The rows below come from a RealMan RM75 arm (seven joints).
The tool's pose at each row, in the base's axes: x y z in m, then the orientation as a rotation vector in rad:
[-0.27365, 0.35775, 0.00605, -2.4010, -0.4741, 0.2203]
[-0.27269, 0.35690, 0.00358, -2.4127, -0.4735, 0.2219]
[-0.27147, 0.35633, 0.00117, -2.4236, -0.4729, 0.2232]
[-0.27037, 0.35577, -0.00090, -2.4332, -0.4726, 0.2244]
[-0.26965, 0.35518, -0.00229, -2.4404, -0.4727, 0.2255]
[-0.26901, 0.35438, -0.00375, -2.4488, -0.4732, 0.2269]
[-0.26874, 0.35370, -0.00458, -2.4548, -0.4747, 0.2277]
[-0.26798, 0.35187, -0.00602, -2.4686, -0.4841, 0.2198]
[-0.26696, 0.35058, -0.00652, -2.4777, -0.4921, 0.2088]
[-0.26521, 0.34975, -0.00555, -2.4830, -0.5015, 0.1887]
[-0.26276, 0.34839, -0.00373, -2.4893, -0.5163, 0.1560]
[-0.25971, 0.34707, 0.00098, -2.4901, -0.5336, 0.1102]
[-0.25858, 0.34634, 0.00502, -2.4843, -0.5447, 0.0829]
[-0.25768, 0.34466, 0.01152, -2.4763, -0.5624, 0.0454]
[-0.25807, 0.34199, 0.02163, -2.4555, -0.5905, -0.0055]
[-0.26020, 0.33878, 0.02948, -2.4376, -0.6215, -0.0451]
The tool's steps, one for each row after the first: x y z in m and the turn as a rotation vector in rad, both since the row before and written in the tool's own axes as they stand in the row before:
[0.00063, 0.00247, 0.00111, -0.0111, -0.0019, 0.0032]
[0.00099, 0.00229, 0.00118, -0.0103, -0.0016, 0.0030]
[0.00088, 0.00202, 0.00098, -0.0091, -0.0015, 0.0025]
[0.00049, 0.00150, 0.00055, -0.0069, -0.0014, 0.0017]
[0.00034, 0.00167, 0.00052, -0.0081, -0.0018, 0.0017]
[0.00002, 0.00109, 0.00021, -0.0061, -0.0014, 0.0004]
[0.00006, 0.00245, -0.00006, -0.0158, 0.0021, -0.0056]
[0.00046, 0.00156, -0.00056, -0.0113, 0.0051, -0.0062]
[0.00125, 0.00058, -0.00167, -0.0087, 0.0115, -0.0100]
[0.00168, 0.00073, -0.00280, -0.0121, 0.0189, -0.0164]
[0.00230, -0.00069, -0.00524, -0.0091, 0.0280, -0.0220]
[0.00090, -0.00133, -0.00394, 0.0001, 0.0173, -0.0148]
[0.00056, -0.00207, -0.00642, -0.0007, 0.0230, -0.0221]
[-0.00049, -0.00384, -0.00972, 0.0070, 0.0317, -0.0347]
[-0.00215, -0.00298, -0.00793, 0.0046, 0.0224, -0.0338]

